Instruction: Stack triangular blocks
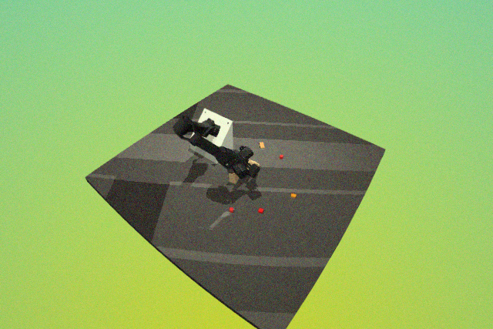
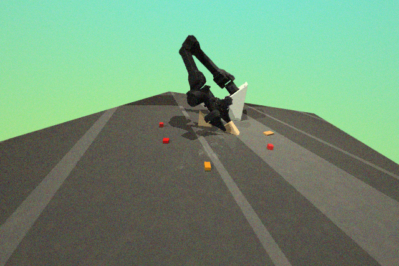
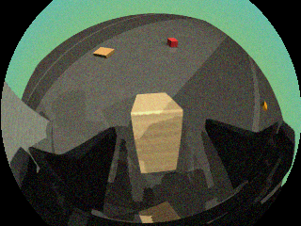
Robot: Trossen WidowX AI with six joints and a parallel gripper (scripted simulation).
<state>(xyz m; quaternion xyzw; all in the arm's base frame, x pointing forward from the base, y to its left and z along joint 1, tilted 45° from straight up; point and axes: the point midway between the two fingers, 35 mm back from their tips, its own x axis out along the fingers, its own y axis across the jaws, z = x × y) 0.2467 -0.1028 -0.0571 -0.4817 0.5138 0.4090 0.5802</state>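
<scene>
Now: gripper tip 1 cm past the tan square block and 1 cm to the right of it. Round my gripper tip: orange cube (28 cm ahead, 5 cm to the right, 1 cm below); small tan piece (5 cm behind, 19 cm to the left, 2 cm below).
</scene>
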